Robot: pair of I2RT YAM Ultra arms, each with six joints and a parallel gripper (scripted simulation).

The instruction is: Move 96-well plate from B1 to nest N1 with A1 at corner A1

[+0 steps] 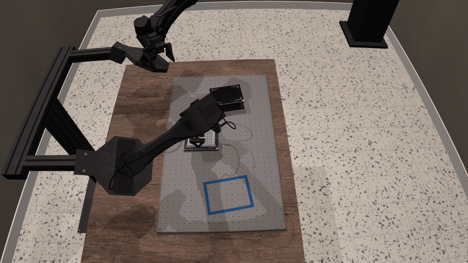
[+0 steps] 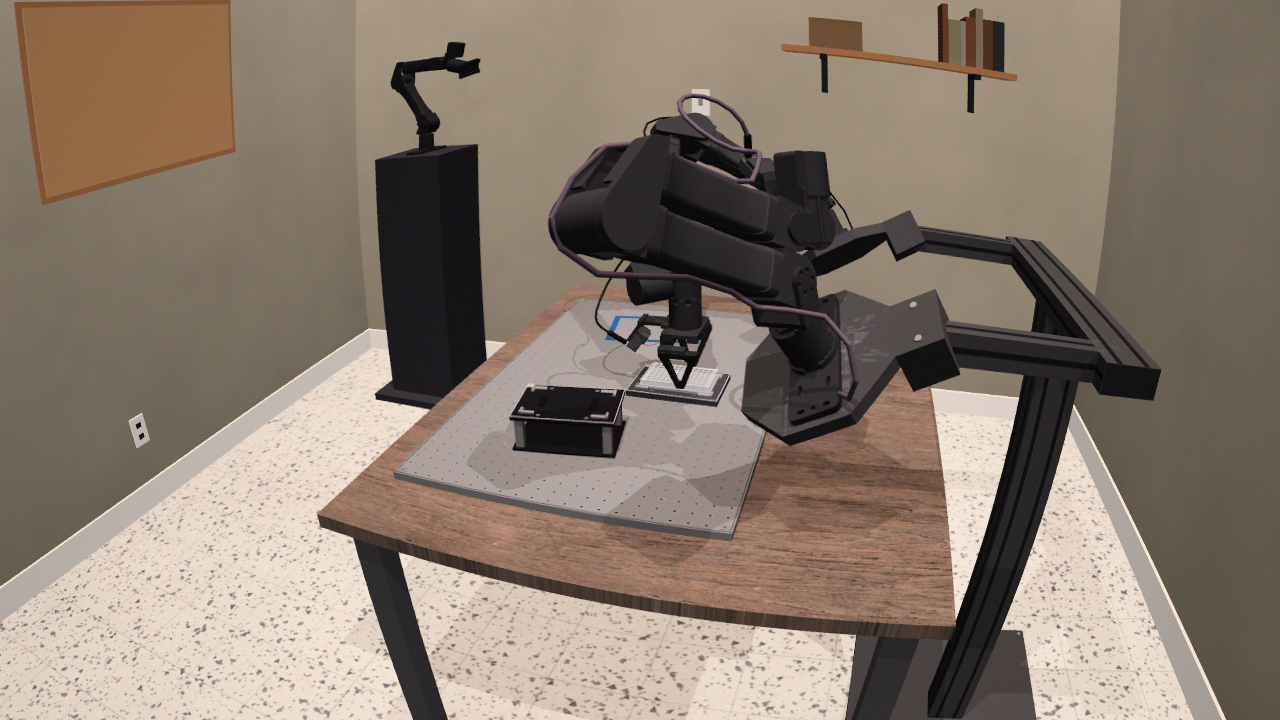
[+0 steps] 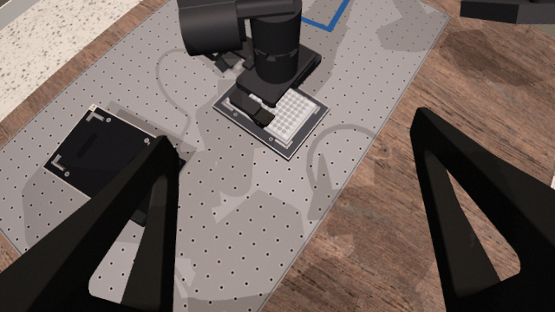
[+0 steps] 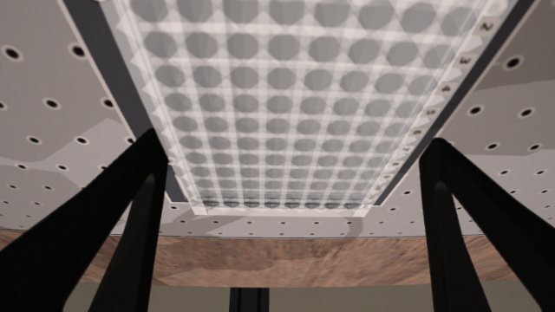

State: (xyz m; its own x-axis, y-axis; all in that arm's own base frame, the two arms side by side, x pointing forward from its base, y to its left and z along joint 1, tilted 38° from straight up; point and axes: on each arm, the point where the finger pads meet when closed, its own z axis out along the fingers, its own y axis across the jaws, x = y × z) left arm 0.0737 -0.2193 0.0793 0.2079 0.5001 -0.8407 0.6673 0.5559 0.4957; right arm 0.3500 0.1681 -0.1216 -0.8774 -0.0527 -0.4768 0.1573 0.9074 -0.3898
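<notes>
Now: the clear 96-well plate 10 mm below my right hand and 10 mm ahead of it. Also, from my right hand: raised black nest: 240 mm to the left, 130 mm ahead, 30 mm above.
Right now my left hand is 140 mm short of the clear 96-well plate, 170 mm to the left of it and 320 mm above it. Also, from my left hand: raised black nest (260 mm ahead, 60 mm to the left, 280 mm below).
</notes>
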